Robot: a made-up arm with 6 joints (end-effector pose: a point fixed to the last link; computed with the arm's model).
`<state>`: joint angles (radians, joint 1 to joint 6).
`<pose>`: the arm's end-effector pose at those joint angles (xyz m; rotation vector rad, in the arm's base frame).
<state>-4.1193 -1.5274 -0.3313 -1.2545 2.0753 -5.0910</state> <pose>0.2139 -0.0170 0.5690 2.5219 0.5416 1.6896</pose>
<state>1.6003 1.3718 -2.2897 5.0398 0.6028 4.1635</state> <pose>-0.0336 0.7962 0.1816 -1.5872 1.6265 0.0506</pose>
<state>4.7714 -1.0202 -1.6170 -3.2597 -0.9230 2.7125</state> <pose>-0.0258 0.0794 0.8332 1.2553 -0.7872 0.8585</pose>
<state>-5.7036 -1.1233 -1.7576 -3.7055 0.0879 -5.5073</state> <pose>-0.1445 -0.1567 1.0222 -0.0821 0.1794 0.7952</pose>
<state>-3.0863 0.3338 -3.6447 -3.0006 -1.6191 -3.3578</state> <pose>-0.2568 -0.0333 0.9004 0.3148 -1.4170 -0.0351</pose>
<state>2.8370 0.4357 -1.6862 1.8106 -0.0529 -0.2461</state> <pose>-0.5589 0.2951 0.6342 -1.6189 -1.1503 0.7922</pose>
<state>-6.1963 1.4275 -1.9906 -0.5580 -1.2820 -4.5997</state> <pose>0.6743 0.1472 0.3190 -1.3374 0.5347 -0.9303</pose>
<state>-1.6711 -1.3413 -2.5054 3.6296 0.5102 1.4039</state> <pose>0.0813 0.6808 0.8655 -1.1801 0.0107 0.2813</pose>
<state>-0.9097 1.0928 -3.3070 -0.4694 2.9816 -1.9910</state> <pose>0.2846 -0.4624 0.5432 -2.2715 -0.7615 0.4233</pose>
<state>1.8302 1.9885 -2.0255 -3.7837 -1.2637 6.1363</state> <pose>0.0271 0.2892 -0.0403 2.1728 -0.5995 1.4775</pose>
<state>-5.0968 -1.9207 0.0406 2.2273 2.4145 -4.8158</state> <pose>-0.2221 -0.1775 0.5488 -1.4757 -1.2789 2.2831</pose>
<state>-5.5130 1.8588 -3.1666 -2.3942 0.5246 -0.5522</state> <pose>0.5604 0.5669 0.1275 -0.1808 1.4474 0.4839</pose>
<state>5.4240 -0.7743 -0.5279 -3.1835 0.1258 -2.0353</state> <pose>0.0983 -0.1198 0.5959 -1.3055 1.8634 -1.9602</pose>
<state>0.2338 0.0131 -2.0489 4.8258 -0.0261 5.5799</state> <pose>0.3648 0.2030 1.0376 0.4037 1.0973 1.0971</pose>
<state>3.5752 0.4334 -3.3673 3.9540 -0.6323 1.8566</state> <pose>-0.2768 -0.2658 1.0137 0.6939 -0.3726 0.0111</pose>
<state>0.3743 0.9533 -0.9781 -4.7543 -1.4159 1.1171</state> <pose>0.4721 0.0177 0.3980 0.9804 -2.1701 2.0406</pose>
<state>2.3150 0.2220 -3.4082 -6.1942 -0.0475 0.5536</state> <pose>0.0255 -0.0124 1.1545 0.0586 0.0711 -0.1838</pose>
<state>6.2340 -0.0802 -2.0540 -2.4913 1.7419 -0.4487</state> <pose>0.2280 -0.1068 1.1402 0.7828 -0.5669 -0.3292</pose>
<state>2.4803 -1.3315 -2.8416 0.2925 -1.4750 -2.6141</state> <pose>0.5149 -0.3455 0.4704 -2.3262 1.4594 -0.9278</pose>
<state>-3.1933 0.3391 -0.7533 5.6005 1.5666 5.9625</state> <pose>-0.3037 0.1045 0.3949 -0.6795 1.7904 0.4251</pose>
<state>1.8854 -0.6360 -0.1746 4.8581 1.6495 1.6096</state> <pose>0.1092 0.1416 0.5477 1.8345 0.8728 1.8520</pose>
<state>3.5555 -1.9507 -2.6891 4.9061 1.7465 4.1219</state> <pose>0.6218 0.4425 0.3083 -0.2053 -1.5268 -1.3598</pose>
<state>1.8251 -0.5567 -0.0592 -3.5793 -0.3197 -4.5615</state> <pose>0.0631 0.0080 0.4446 -0.7338 2.8762 0.4847</pose>
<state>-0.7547 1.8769 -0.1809 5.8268 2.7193 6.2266</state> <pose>0.1025 -0.1920 0.2993 1.3278 -1.0678 2.1254</pose>
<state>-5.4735 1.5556 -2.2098 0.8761 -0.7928 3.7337</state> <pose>0.5907 0.4222 0.2060 0.8476 1.7604 0.8896</pose>
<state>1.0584 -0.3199 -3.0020 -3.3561 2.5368 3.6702</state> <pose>-0.1849 -0.2545 0.9605 2.8158 0.4645 -0.5144</pose>
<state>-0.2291 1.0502 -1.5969 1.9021 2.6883 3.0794</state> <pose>0.5975 0.0166 0.4338 0.0373 -0.7146 -2.2367</pose>
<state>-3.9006 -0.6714 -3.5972 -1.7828 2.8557 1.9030</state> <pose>0.3645 -0.1500 0.7431 -1.7974 1.6366 1.3853</pose>
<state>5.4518 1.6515 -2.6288 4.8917 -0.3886 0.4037</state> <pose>0.6071 -0.4390 0.1601 2.2488 0.4155 1.1608</pose>
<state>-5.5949 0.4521 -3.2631 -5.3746 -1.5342 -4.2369</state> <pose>0.1940 0.0115 0.9142 1.3346 -0.0978 0.2301</pose>
